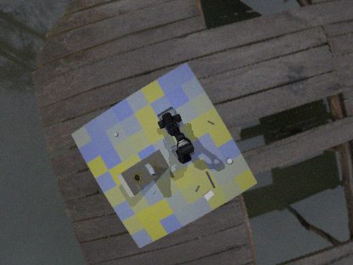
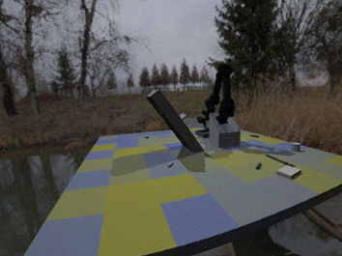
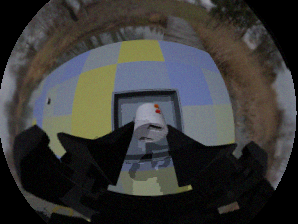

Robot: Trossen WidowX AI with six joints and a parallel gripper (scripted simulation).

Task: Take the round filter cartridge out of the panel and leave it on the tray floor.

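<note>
Right now my gripper tip is right at the white round cartridge. Round my gripper tip: white cylinder 620 mm to the left, 200 mm behind, 50 mm below; then white dot 480 mm ahead, 170 mm to the right, 60 mm below; then square tray 60 mm below.
</note>
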